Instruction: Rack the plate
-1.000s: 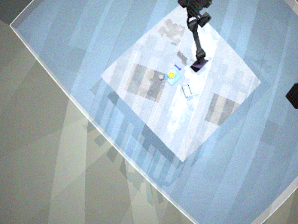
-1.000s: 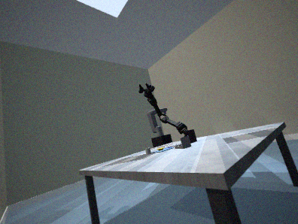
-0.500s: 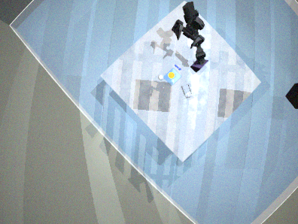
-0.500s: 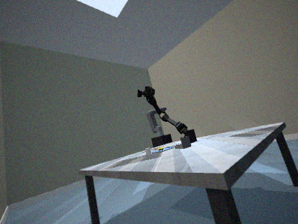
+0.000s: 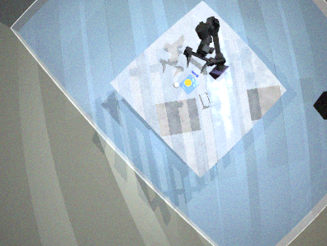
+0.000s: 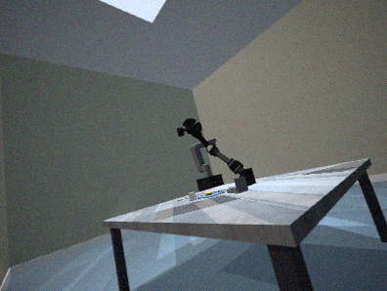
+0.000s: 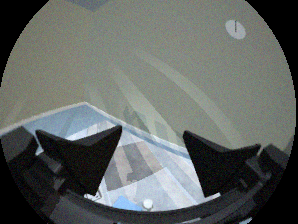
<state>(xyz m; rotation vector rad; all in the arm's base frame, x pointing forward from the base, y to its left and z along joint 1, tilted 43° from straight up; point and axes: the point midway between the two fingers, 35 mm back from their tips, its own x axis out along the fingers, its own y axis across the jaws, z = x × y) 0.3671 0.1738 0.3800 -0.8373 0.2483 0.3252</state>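
The plate is 100 mm behind my gripper tip, 10 mm to the right of it and 460 mm below it. From my gripper tip the other things lie so: dish rack: 100 mm behind, 220 mm to the left, 450 mm below; white object: 70 mm to the right, 450 mm below.
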